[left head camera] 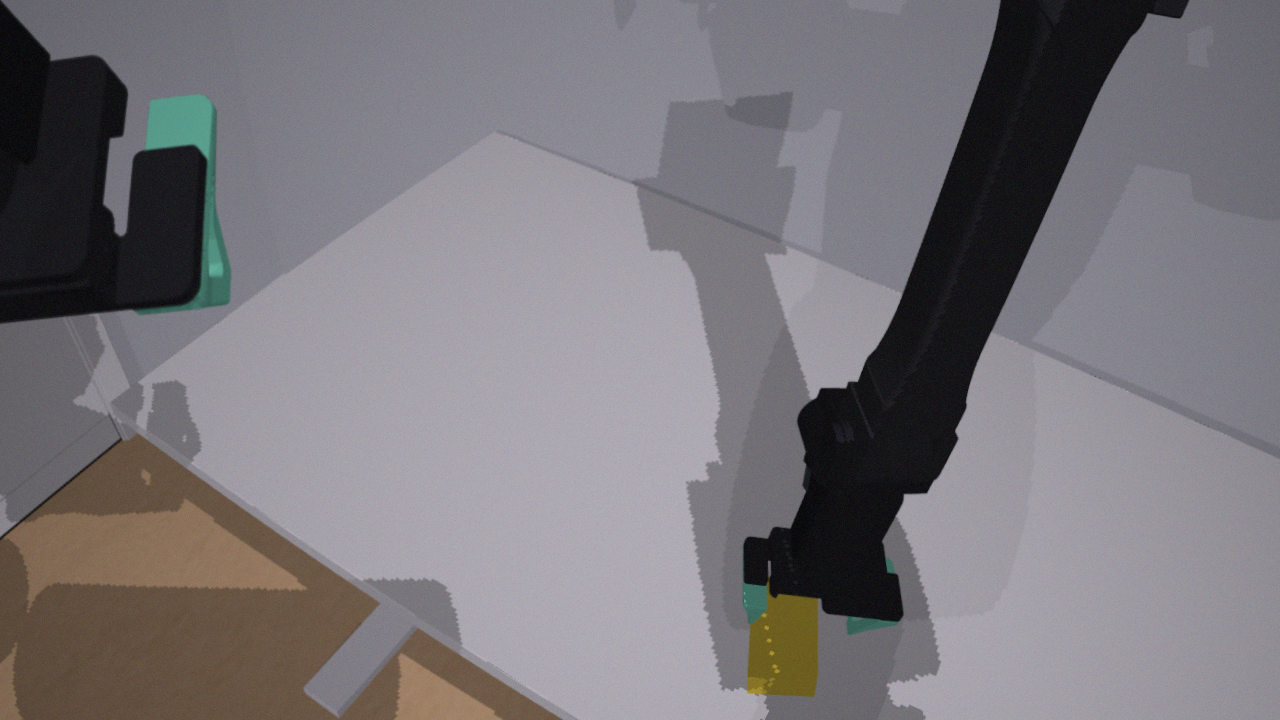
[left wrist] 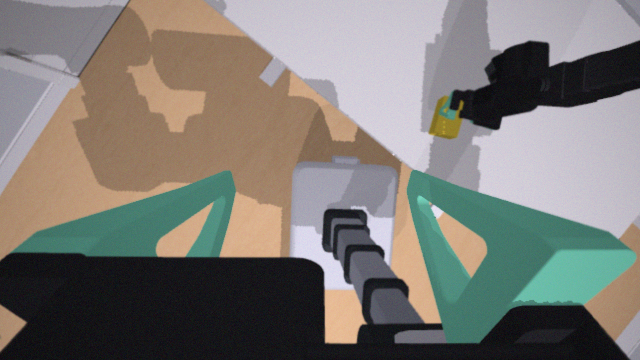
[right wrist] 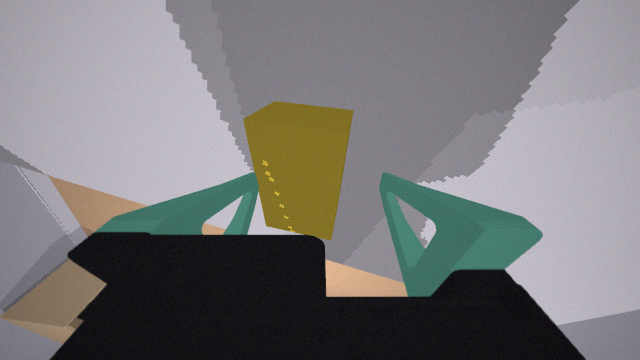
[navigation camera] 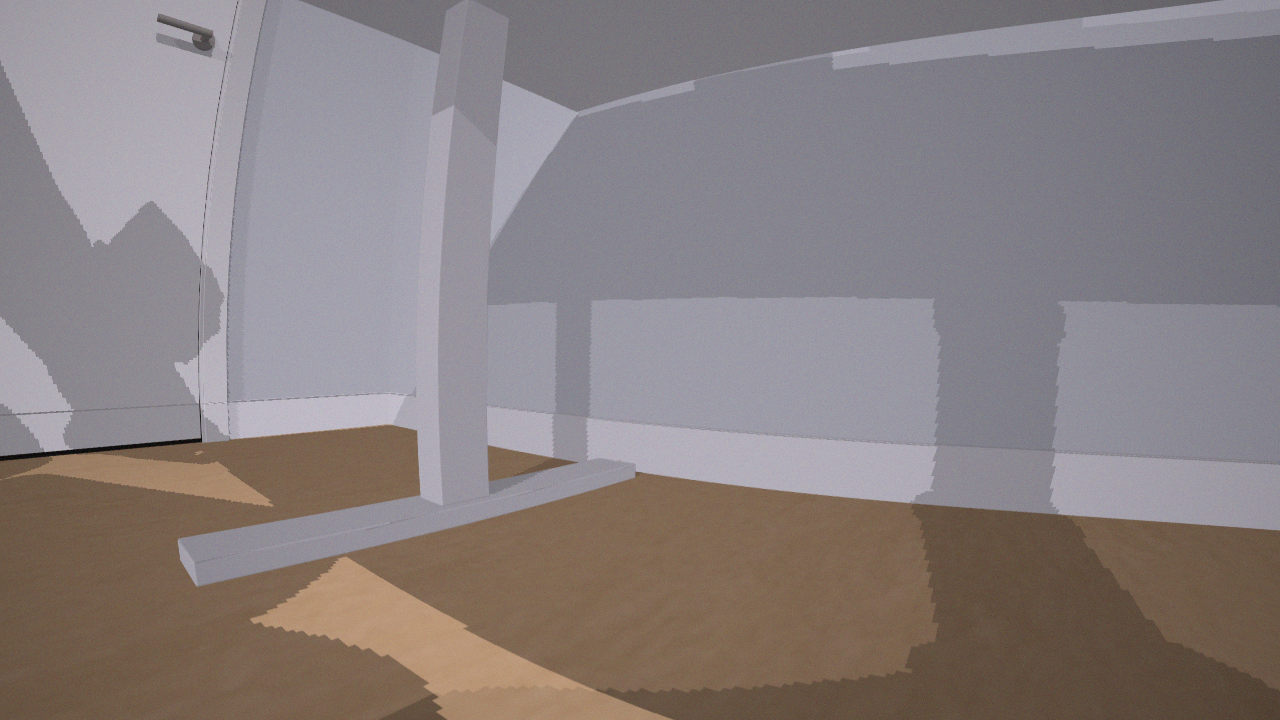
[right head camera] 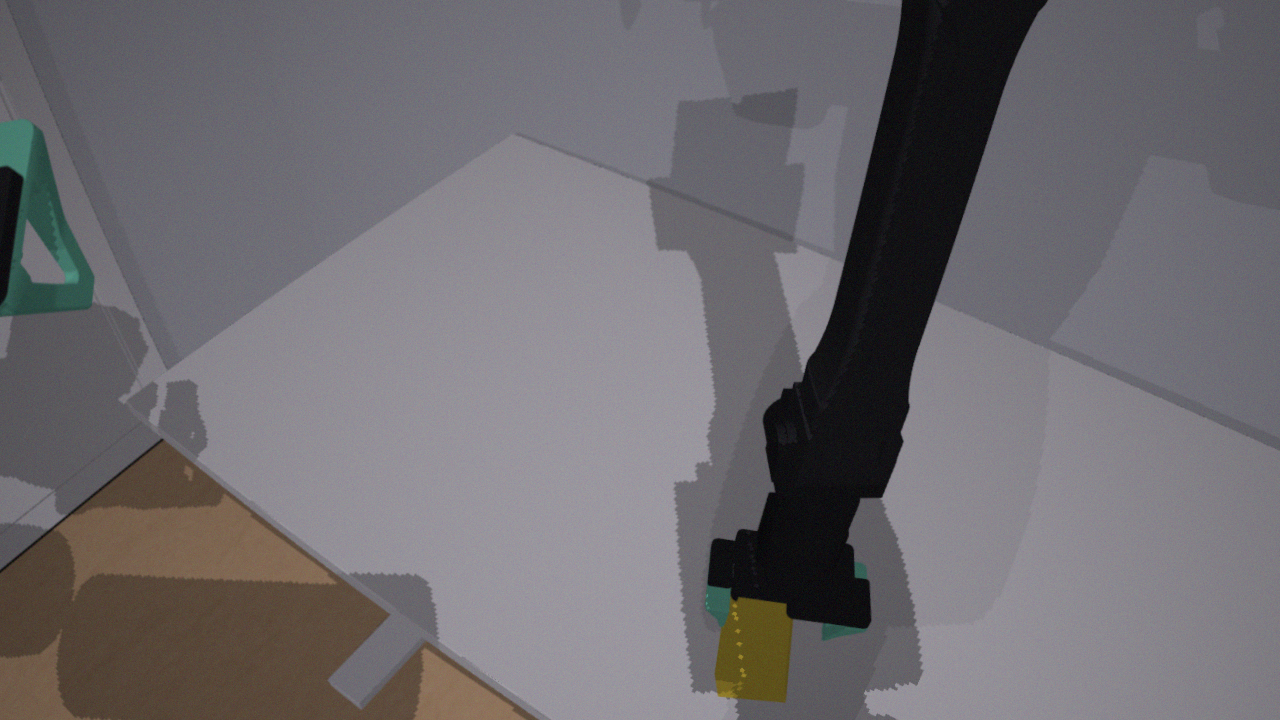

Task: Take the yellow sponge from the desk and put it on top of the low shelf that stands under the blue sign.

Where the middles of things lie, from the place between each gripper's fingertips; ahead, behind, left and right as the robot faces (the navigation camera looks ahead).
My right hand is 1 cm to the right of the yellow sponge [left head camera: 783,647] and 1 cm above it.
My left gripper is now 14 cm short of the yellow sponge, 39 cm to the left of it and 53 cm above it.
